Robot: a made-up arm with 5 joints.
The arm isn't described. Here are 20 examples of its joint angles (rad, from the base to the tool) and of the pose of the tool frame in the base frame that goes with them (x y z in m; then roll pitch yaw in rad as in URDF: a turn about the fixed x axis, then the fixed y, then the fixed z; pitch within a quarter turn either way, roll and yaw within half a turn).
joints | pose
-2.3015 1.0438 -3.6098 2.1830 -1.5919 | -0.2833 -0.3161 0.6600 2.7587 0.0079 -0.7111
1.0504 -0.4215 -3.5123 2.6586 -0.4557 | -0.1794 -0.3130 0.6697 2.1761 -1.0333 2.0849
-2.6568 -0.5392 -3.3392 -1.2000 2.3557 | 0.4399 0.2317 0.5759 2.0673 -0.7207 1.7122
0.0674 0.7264 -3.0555 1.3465 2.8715 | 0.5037 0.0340 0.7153 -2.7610 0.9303 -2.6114
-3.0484 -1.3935 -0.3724 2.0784 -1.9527 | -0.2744 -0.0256 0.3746 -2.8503 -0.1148 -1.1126
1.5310 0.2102 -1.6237 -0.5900 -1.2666 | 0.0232 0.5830 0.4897 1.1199 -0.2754 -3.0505
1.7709 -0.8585 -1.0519 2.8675 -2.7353 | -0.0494 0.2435 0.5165 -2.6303 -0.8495 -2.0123
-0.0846 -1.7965 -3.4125 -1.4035 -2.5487 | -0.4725 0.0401 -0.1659 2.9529 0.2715 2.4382
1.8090 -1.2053 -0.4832 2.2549 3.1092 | -0.0668 0.2752 0.3690 3.1210 -0.5661 -1.2942
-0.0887 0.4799 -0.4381 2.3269 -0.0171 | 0.1161 -0.0103 -0.0956 -0.0167 0.7728 3.0290
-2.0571 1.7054 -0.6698 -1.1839 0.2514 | 0.0418 0.0790 -0.2454 -3.1045 -0.1436 -2.3112
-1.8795 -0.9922 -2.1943 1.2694 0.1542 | 0.0663 0.2078 0.8621 -0.4024 -1.1930 1.6915
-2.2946 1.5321 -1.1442 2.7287 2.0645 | -0.0397 -0.0450 -0.2229 0.0220 -0.0118 2.9114
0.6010 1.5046 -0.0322 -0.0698 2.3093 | -0.2553 -0.1750 -0.0375 1.7965 -0.7257 -1.1210
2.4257 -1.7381 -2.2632 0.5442 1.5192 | 0.5159 -0.4488 0.4721 0.3151 0.0160 0.8059
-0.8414 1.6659 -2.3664 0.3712 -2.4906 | 0.4243 -0.4747 -0.1866 2.9374 0.2602 1.6224
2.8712 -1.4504 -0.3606 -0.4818 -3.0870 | -0.2393 0.0663 0.5542 0.0619 0.8471 2.9537
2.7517 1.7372 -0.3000 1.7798 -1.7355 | 0.2816 -0.1157 0.0425 0.0744 0.0124 -2.1249
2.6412 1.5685 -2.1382 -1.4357 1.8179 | -0.4972 0.2719 -0.0865 -1.1243 0.2237 1.1762
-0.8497 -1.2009 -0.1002 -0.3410 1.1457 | 0.2422 -0.2756 0.3397 -1.4926 -0.4239 -2.4527
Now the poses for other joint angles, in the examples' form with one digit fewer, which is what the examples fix.
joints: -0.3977 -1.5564 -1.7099 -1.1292 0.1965
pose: -0.401 0.169 0.648 0.537 1.200 -2.971
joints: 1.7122 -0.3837 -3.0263 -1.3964 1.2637
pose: 0.046 -0.321 0.743 1.669 0.306 0.171
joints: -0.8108 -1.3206 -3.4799 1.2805 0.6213
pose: -0.483 0.508 0.184 0.227 0.305 2.987
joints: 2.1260 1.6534 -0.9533 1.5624 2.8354
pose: 0.061 -0.098 -0.266 0.349 -0.825 1.666
